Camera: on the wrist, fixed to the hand. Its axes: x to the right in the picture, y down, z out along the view.
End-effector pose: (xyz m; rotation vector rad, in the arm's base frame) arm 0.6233 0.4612 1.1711 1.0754 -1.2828 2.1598
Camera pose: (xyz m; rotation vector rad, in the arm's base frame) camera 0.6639 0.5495 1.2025 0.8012 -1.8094 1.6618
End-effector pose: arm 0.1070 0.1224 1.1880 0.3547 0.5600 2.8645
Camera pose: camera 0.1102 0.1840 1.1066 0.2842 -0.2856 2.9200
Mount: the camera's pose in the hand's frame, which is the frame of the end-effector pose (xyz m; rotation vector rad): -0.0041 -0.0883 -0.0512 -0.5725 -0.0055 0.0710
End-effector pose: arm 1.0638 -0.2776 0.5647 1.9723 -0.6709 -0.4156
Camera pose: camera 1.1133 -0.2065 0.5106 1.4024 -0.5476 -0.5051
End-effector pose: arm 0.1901 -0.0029 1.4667 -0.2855 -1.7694 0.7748
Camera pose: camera 0.2551 -0.0535 1.5272 -0.7280 -1.9676 0.2993
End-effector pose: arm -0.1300 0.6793 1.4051 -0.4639 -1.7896 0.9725
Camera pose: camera -0.0717 0.6440 1.4811 -0.8827 -2.0596 0.4905
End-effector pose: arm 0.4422 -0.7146 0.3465 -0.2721 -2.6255 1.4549
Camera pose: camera 0.4479 -0.7191 0.4484 -0.4151 -3.0047 0.6806
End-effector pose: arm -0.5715 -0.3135 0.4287 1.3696 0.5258 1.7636
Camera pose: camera -0.5883 -0.2581 0.3445 0.9930 -0.0424 1.7801
